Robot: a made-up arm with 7 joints.
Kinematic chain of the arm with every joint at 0, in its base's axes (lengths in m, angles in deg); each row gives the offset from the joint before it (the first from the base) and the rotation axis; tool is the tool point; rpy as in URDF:
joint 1: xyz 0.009 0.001 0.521 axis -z
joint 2: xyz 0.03 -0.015 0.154 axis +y
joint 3: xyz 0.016 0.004 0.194 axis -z
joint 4: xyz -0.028 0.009 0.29 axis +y
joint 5: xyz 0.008 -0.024 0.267 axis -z
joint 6: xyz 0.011 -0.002 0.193 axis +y
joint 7: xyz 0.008 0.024 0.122 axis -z
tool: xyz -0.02 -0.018 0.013 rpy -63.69 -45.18 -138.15
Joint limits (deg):
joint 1: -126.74..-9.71
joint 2: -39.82..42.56
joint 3: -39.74..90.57
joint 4: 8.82..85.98
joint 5: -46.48..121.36
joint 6: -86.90..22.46
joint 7: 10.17..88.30
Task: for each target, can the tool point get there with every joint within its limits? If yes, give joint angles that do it. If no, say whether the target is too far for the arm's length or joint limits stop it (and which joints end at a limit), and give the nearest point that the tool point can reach.
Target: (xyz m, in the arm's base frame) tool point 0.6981 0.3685 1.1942
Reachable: yes | joints -65.43 32.98 64.46 60.27 92.92 5.74 33.99
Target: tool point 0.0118 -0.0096 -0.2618
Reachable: no: joint limits stop it (at a limit: joint 1, joint 2, joint 4, joint 5, joint 7) | nearest point 0.6568 0.1007 0.6569 | short by 1.128 m
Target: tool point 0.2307 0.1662 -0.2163
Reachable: no: joint limits stop it (at a limit: joint 2, joint 4, joint 5, joint 7) | nearest point 0.5600 0.4116 0.6380 | short by 0.948 m
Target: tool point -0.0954 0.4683 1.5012
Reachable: yes | joints -88.81 1.47 -21.34 59.22 -31.21 -34.23 64.48
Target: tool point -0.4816 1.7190 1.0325
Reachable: no: too far | nearest point -0.2511 0.9119 1.0367 | short by 0.839 m
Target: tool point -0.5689 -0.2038 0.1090
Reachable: no: joint limits stop it (at a limit: joint 1, joint 2, joint 3, joint 4, joint 5, joint 7) | nearest point -0.6153 0.2526 0.7421 | short by 0.782 m
